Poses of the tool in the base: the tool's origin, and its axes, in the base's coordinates. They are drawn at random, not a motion.
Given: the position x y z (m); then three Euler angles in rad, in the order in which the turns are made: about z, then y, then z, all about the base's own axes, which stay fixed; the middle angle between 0 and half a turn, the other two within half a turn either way.
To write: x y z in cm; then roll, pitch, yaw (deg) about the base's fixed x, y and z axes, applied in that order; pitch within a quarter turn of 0, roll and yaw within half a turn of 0. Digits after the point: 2 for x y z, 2 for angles.
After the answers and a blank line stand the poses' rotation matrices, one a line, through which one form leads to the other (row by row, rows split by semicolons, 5 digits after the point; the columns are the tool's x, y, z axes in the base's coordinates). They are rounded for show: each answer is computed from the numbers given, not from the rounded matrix.
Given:
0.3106, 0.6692, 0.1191, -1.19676, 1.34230, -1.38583
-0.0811, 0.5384, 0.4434, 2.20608, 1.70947, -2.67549
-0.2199, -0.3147, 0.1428, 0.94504, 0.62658, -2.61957
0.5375, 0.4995, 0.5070, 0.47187, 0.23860, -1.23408
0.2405, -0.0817, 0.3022, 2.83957, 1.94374, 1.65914
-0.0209, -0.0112, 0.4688, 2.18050, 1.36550, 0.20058
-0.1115, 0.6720, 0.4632, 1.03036, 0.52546, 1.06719
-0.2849, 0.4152, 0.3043, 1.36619, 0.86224, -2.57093
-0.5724, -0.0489, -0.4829, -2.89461, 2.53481, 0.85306
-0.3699, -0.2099, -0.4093, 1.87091, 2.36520, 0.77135
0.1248, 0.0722, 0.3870, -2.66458, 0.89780, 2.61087
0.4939, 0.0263, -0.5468, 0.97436, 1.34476, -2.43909
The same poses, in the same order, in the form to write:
31.06, 66.92, 11.91, -75.97, 20.85, -164.32
-8.11, 53.84, 44.34, 99.84, -35.99, -69.11
-21.99, -31.47, 14.28, 30.40, 20.09, -90.43
53.75, 49.95, 50.70, 6.31, 12.15, -43.00
24.05, -8.17, 30.22, 142.76, -62.76, 135.59
-2.09, -1.12, 46.88, 75.75, -34.10, 109.60
-11.15, 67.20, 46.32, 26.44, 14.96, 123.71
-28.49, 41.52, 30.43, 48.81, 8.87, -64.99
-57.24, -4.89, -48.29, -170.37, -33.57, 31.81
-36.99, -20.99, -40.93, 136.82, -11.96, 121.74
12.48, 7.22, 38.70, -29.94, -44.00, 9.25
49.39, 2.63, -54.68, 74.47, 33.19, -58.40

-0.89976 0.39792 0.17913; -0.25255 -0.14006 -0.95739; -0.35588 -0.90667 0.22651
0.28845 -0.36607 -0.88475; -0.75590 0.48010 -0.44509; 0.58771 0.79718 -0.13823
-0.00710 0.86116 -0.50828; -0.93914 -0.18032 -0.29239; -0.34345 0.47527 0.81004
0.71497 0.69478 0.07809; -0.66670 0.71116 -0.22307; -0.21051 0.10743 0.97167
-0.32698 0.94145 -0.08216; 0.32027 0.19219 0.92763; 0.88911 0.27700 -0.36436
-0.27773 -0.04969 0.95937; 0.78012 -0.59444 0.19505; 0.56060 0.80260 0.20386
-0.53623 -0.80862 0.24207; 0.80365 -0.40141 0.43933; -0.25808 0.43012 0.86509
0.41765 0.64596 -0.63899; -0.89541 0.17320 -0.41017; -0.15428 0.74346 0.65074
0.70805 0.59835 0.37503; 0.43926 -0.78901 0.42955; 0.55292 -0.13941 -0.82149
-0.51473 0.69474 0.50239; 0.83195 0.26316 0.48847; 0.20715 0.66939 -0.71345
0.70997 0.20283 -0.67439; 0.11569 0.91102 0.39579; 0.69467 -0.35902 0.62333
0.43849 0.50445 -0.74381; -0.71279 -0.30890 -0.62969; -0.54741 0.80630 0.22412

